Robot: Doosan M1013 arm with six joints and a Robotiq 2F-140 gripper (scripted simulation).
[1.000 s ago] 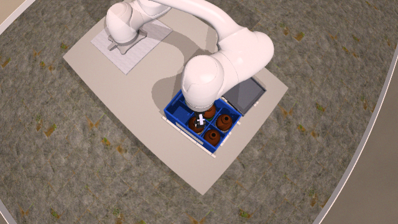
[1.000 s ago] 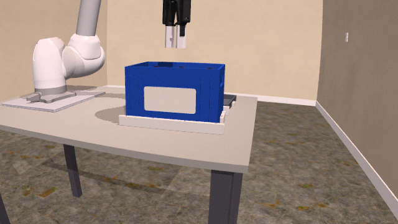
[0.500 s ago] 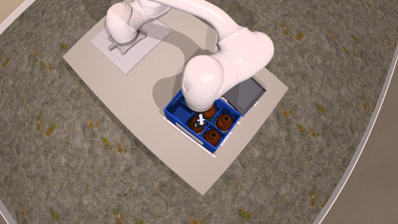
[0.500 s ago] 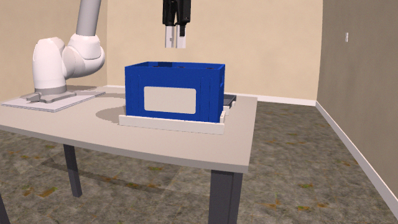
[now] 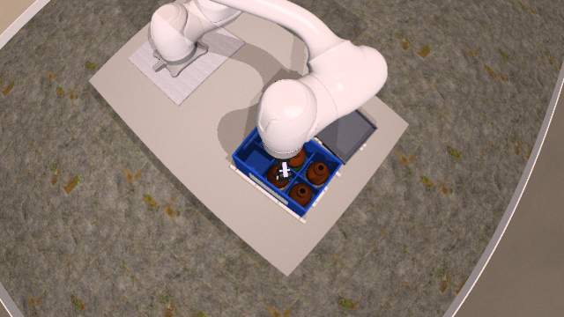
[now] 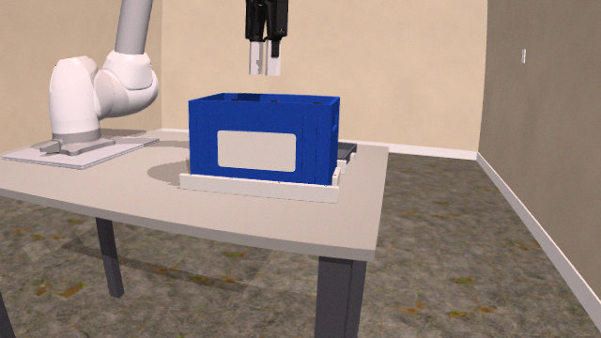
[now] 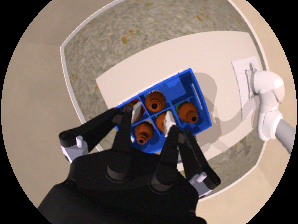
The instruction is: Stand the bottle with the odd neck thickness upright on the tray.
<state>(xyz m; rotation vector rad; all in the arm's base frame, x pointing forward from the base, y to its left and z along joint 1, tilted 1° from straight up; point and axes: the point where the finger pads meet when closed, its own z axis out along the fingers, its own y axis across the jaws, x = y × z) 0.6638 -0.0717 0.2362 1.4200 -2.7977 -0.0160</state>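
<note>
Now: the crate 1 cm behind my hand, 4 cm to the left of it and 17 cm below it. From my hand the other things lie so: bottle 9 cm ahead, 1 cm to the left, 17 cm below; dark grey tray 1 cm behind, 30 cm to the left, 24 cm below.
</note>
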